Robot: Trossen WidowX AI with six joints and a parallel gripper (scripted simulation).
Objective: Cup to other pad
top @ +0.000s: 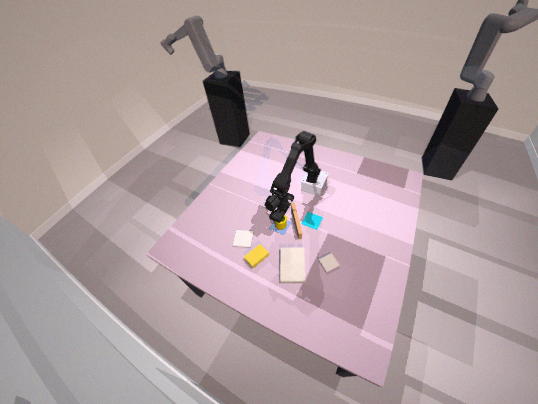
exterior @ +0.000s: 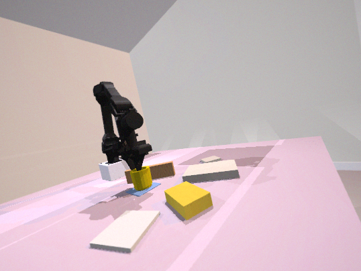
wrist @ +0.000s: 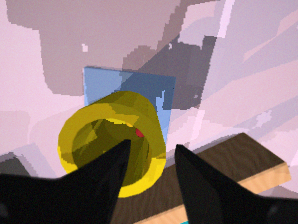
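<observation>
The yellow cup is 20 mm below my gripper tip and 20 mm ahead of it. The rest, counted from my gripper tip: cyan pad: 160 mm to the left, 70 mm below, 60 mm behind; then wooden block: 80 mm to the left, 40 mm below, 20 mm behind; then blue pad: 70 mm below, 30 mm ahead, 10 mm to the right.
</observation>
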